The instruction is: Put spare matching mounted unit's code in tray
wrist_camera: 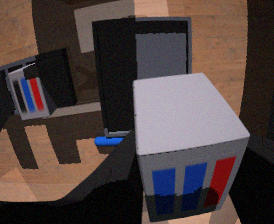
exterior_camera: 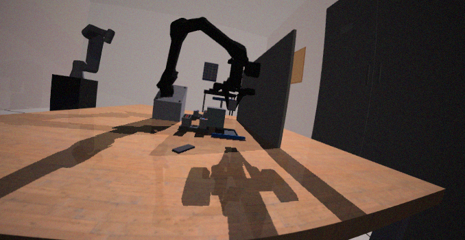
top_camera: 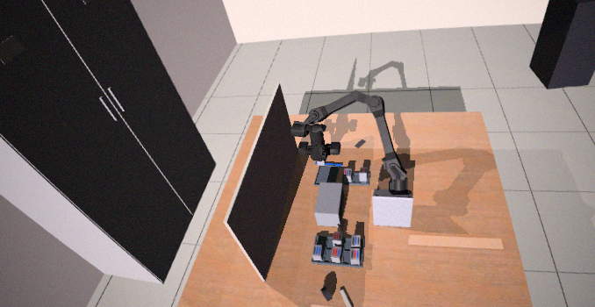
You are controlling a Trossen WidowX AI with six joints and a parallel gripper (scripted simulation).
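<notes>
Right now my gripper tip is 10 mm past the blue-rimmed tray and 110 mm above it. Round my gripper tip: tall grey panel 200 mm ahead, 170 mm to the left, 110 mm above; then grey box 30 mm behind, 210 mm to the left, 70 mm below; then white spare block 30 mm above.
</notes>
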